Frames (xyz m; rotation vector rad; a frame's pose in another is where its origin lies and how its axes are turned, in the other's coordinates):
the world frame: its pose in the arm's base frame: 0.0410 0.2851 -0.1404 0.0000 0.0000 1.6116
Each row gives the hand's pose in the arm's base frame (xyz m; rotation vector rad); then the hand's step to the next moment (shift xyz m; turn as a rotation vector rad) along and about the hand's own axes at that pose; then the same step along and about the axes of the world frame.
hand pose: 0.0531 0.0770 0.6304 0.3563 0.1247 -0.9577
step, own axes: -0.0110 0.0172 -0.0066 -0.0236 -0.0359 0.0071
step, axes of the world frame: 0.0195 -0.0089 0.0009 -0.0011 0.0433 0.0041
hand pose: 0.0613 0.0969 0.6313 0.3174 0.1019 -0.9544
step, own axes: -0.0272 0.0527 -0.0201 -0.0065 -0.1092 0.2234
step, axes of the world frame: 0.0546 -0.0306 -0.0013 -0.1184 0.1096 0.1893
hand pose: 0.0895 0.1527 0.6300 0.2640 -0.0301 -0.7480
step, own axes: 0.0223 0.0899 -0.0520 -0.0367 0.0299 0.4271
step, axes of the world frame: 0.0564 -0.0851 -0.0295 -0.0485 0.0605 0.4227
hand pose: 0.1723 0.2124 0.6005 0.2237 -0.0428 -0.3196
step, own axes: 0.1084 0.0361 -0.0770 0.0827 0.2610 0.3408
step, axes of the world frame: 0.0105 -0.1204 -0.0662 0.1377 -0.1380 0.3913
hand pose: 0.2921 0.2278 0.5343 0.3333 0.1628 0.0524
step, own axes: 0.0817 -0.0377 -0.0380 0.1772 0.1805 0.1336
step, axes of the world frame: -0.0200 -0.0743 -0.0601 0.1333 -0.1982 0.1574
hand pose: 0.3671 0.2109 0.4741 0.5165 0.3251 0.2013
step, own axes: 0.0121 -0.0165 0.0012 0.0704 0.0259 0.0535
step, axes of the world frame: -0.0119 -0.0130 -0.0105 0.0136 -0.0822 0.0394
